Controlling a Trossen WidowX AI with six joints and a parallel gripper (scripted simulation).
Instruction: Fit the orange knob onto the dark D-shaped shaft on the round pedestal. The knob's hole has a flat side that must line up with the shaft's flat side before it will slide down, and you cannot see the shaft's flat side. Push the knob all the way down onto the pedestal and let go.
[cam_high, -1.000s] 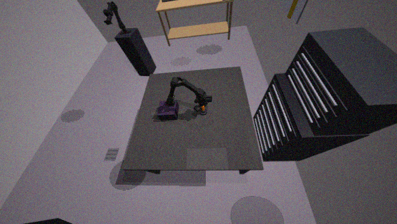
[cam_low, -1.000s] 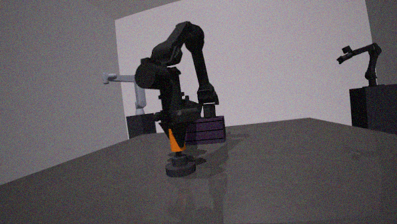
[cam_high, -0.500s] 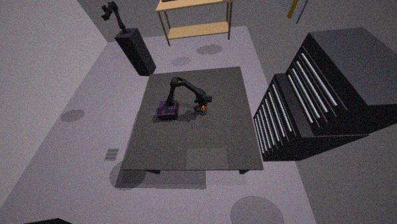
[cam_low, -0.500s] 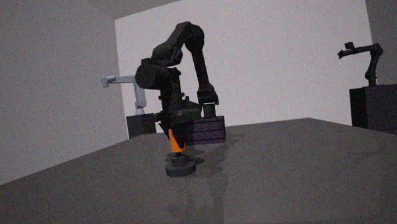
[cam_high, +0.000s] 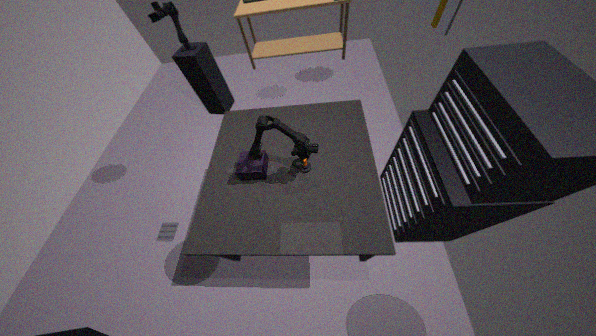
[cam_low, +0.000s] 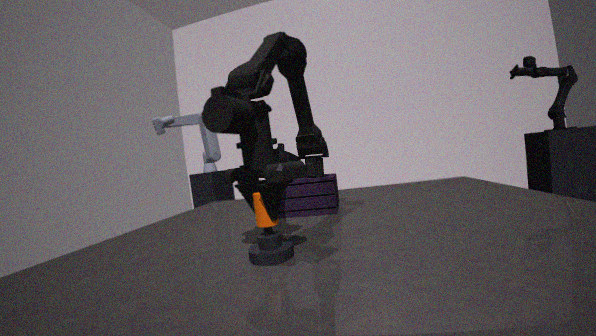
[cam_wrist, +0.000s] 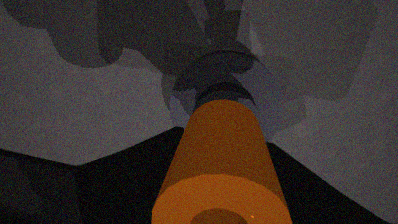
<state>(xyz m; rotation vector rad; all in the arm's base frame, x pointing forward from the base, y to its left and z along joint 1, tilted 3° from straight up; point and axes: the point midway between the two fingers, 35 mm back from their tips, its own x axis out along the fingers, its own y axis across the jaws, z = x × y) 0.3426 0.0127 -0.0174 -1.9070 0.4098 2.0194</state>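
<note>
My gripper tip is 20 mm below the orange knob. From my gripper tip the other things lie so: D-shaped shaft 40 mm below.
</note>
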